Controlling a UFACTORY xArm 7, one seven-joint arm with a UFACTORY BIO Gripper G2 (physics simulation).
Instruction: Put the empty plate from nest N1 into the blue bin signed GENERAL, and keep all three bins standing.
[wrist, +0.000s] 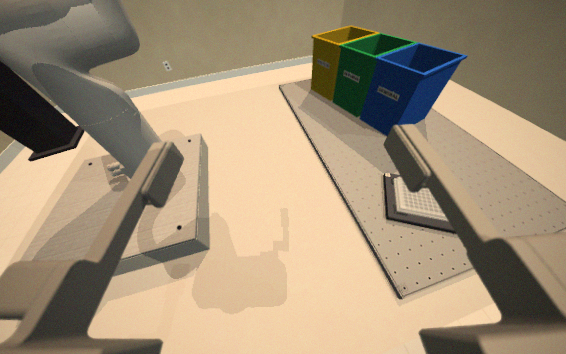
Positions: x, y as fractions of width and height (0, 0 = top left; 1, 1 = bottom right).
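Observation:
My gripper (0.50, 0.40) is there for me to see. The scene also has a green bin (0.63, 0.18) in it, together with a blue bin (0.72, 0.24).

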